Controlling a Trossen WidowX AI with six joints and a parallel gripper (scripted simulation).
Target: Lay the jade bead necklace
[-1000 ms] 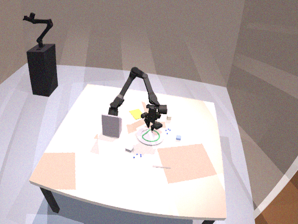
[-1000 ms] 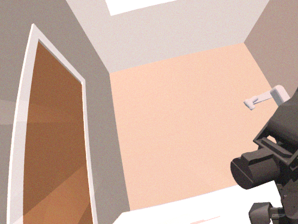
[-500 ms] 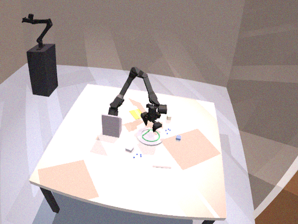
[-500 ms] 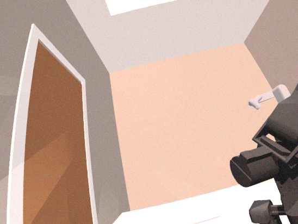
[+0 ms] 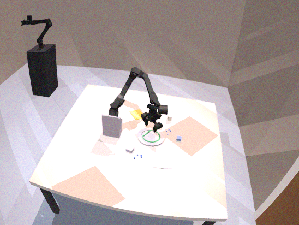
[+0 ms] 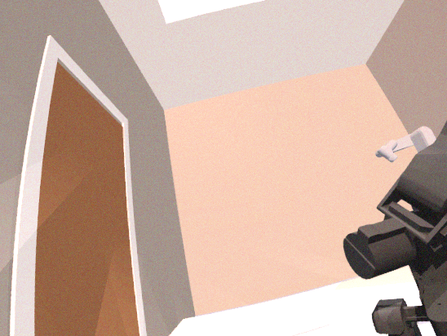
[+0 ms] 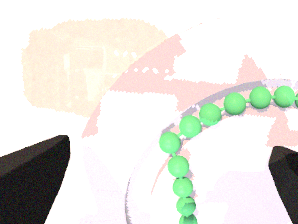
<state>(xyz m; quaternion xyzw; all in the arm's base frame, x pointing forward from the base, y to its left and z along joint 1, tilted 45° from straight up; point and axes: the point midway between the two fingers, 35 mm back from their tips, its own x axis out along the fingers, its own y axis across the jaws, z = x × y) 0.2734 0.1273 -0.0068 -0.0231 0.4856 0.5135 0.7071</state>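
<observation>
The round white bead board lies 6 cm to the right of my gripper tip, 1 cm below it and 1 cm ahead of it. The rest, counted from my gripper tip: yellow sheet (19 cm to the left, 13 cm behind, 2 cm below); then blue block (22 cm ahead, 4 cm to the right, 1 cm below); then cream block (18 cm to the left, 13 cm ahead).
</observation>
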